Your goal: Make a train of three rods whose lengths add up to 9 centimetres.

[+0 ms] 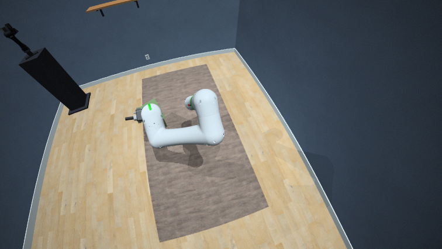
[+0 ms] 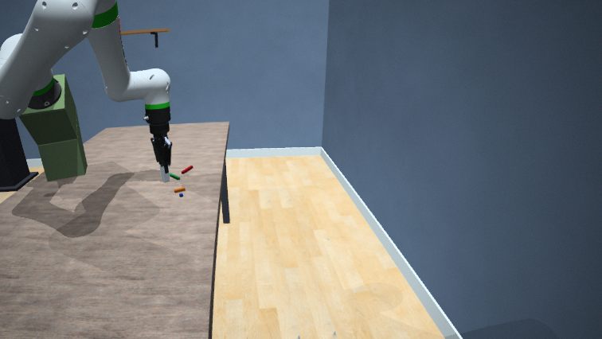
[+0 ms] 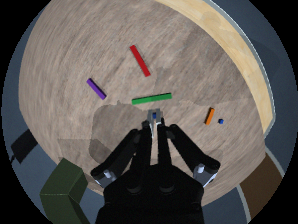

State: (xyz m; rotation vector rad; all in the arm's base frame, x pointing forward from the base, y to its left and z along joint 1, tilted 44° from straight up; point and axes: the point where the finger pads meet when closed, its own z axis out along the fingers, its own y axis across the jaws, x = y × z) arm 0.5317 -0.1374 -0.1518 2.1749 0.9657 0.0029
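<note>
Right now the green rod is 30 mm to the left of my hand, 30 mm below it and 30 mm ahead of it. The rest, counted from my hand: red rod: 90 mm to the left, 80 mm ahead, 30 mm below; purple rod: 140 mm to the left, 30 mm below, 20 mm behind; orange rod: 110 mm to the right, 70 mm ahead, 30 mm below.
</note>
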